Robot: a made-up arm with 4 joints.
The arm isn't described. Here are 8 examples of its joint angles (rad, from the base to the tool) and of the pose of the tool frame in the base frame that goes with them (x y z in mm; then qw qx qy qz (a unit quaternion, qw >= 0)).
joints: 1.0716 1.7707 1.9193 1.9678
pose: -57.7 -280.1 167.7 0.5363 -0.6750 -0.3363 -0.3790
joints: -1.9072 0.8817 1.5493 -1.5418
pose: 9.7 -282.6 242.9 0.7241 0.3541 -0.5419 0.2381
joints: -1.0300 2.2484 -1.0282 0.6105
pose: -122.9 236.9 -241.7 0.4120 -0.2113 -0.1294 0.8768
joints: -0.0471 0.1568 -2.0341 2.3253
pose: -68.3 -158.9 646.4 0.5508 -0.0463 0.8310 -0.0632
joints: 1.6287 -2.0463 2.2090 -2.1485
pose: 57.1 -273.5 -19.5 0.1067 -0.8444 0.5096 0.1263
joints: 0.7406 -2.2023 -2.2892 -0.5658
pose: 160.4 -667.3 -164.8 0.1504 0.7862 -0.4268 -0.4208
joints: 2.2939 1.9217 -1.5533 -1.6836
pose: -23.2 276.9 400.4 0.2691 -0.2878 -0.5057 -0.7675
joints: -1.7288 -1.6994 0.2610 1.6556
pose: -91.3 -368.6 -212.7 0.6510 0.0068 0.1098 -0.7511
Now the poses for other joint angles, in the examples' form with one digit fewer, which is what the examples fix.
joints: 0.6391 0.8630 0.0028 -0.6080
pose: 284 -147 497 0.908 -0.339 -0.013 -0.245
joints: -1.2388 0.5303 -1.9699 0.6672
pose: 489 75 417 0.739 0.094 -0.621 0.245
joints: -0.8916 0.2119 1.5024 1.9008
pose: 13 -250 39 0.964 -0.085 0.243 0.064
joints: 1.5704 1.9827 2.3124 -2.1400
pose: 9 -97 -36 0.071 0.830 0.543 -0.109
